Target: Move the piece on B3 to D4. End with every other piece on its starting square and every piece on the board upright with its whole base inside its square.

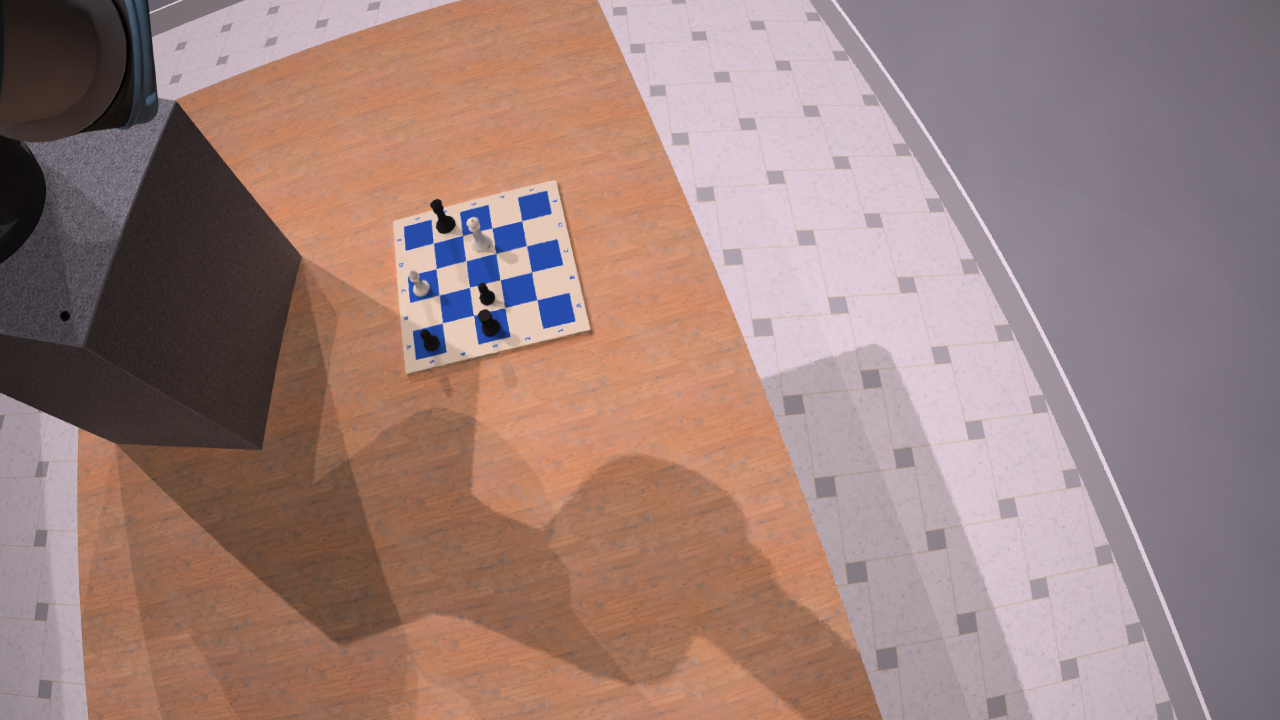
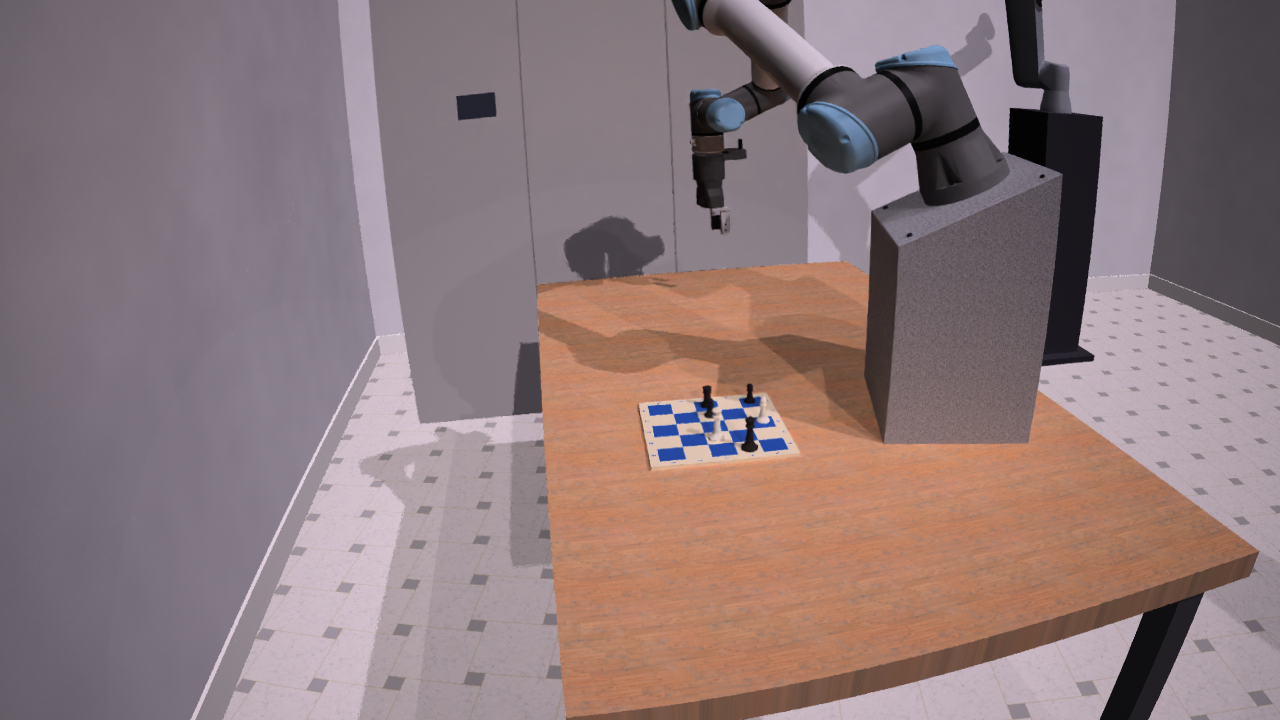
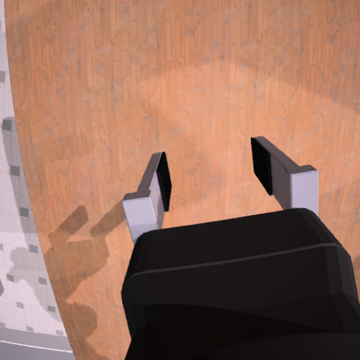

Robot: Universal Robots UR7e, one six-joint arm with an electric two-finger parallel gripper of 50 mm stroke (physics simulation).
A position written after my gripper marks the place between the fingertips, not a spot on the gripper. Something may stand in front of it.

In view: my gripper (image 2: 720,231) and a board (image 1: 530,268).
The board also shows in image 2 (image 2: 676,432). My gripper is seen too in image 3 (image 3: 210,161). Image 3 misses the board: it is out of frame.
